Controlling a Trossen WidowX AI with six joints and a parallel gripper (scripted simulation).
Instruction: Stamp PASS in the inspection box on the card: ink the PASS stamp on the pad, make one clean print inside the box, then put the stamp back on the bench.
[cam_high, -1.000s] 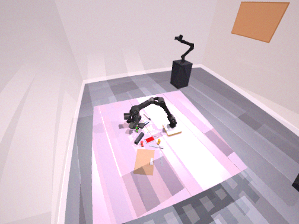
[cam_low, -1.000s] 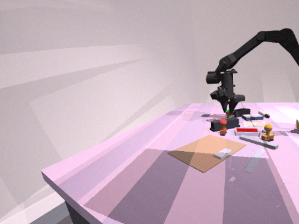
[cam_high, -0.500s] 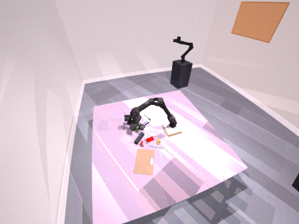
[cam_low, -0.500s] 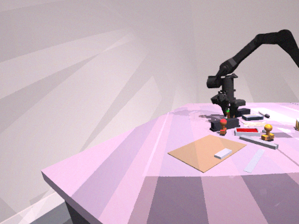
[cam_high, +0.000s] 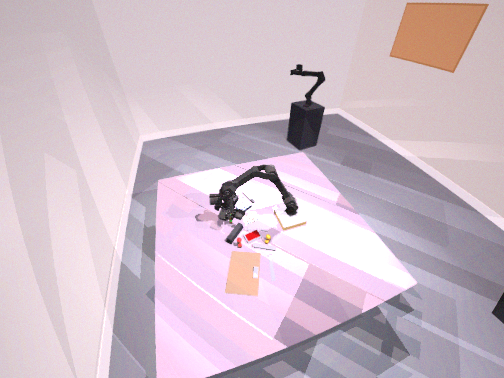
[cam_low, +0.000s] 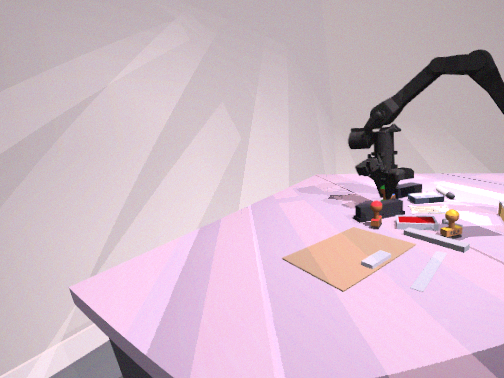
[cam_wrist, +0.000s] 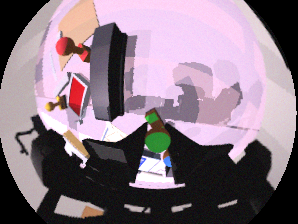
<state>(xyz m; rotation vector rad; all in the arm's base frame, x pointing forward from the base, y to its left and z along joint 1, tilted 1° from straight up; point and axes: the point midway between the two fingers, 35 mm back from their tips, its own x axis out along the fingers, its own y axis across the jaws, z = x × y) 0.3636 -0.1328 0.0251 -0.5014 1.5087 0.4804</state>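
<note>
Now: gripper tip 50 mm to the left of the blue-knobbed stamp and 20 mm past it. Also, from my gripper tip: red ink pad 170 mm to the left, 70 mm behind, 20 mm below; green-knobbed stamp right at my gripper tip; red-knobbed stamp 180 mm to the left, 20 mm ahead.
</note>
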